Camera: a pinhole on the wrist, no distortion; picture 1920 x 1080 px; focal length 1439.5 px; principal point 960.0 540.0 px. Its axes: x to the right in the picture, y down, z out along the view. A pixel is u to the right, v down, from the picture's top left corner.
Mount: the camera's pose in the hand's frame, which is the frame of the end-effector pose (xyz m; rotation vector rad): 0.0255 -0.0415 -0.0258 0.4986 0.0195 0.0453
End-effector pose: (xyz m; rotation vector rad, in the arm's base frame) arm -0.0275 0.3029 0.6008 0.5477 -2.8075 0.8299
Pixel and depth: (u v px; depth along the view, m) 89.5 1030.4 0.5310
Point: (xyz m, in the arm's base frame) 0.2679 -0.0218 0.1617
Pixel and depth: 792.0 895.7 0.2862
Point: 0.0070 0.0686 0.4421
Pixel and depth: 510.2 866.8 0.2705
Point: 0.0561 0.0913 0.4454
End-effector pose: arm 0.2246 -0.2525 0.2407 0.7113 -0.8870 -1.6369
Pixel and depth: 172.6 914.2 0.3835
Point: -0.1073 0.0068 0.3131
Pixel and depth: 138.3 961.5 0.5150
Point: -0.2151 0.1163 0.3712
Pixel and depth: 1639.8 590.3 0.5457
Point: -0.3647 -0.4198 0.2582
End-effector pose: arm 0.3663 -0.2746 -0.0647 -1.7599 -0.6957 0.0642
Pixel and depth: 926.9 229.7 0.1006
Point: 0.3227 -0.2013 0.0247
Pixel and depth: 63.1 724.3 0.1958
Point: 0.1795 -0.1645 -0.0362
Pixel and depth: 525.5 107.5 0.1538
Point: 0.2544 -0.1839 0.0448
